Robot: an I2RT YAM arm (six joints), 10 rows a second.
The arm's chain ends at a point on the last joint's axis. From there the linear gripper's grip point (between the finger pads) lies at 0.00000 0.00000 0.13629 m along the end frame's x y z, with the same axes.
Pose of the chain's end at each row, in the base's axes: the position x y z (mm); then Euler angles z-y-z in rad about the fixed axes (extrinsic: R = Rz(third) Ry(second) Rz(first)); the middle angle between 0 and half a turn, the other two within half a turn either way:
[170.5 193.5 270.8 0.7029 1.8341 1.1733]
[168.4 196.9 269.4 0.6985 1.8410 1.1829]
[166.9 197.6 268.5 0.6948 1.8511 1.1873]
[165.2 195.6 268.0 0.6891 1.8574 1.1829]
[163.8 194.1 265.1 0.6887 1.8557 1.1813]
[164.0 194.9 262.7 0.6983 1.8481 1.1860]
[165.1 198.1 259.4 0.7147 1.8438 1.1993]
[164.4 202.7 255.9 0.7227 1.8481 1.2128]
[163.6 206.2 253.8 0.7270 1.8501 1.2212]
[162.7 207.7 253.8 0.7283 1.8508 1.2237]
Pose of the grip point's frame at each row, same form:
[221.4 314.8 235.3 0.7029 1.8341 1.1733]
[218.1 318.5 233.0 0.6985 1.8410 1.1829]
[215.9 319.1 230.8 0.6948 1.8511 1.1873]
[214.6 316.6 229.5 0.6891 1.8574 1.1829]
[213.5 315.1 226.8 0.6887 1.8557 1.1813]
[213.2 316.4 225.4 0.6983 1.8481 1.1860]
[212.7 320.4 222.7 0.7147 1.8438 1.1993]
[210.3 325.5 218.6 0.7227 1.8481 1.2128]
[208.5 329.3 216.2 0.7270 1.8501 1.2212]
[207.3 330.9 216.1 0.7283 1.8508 1.2237]

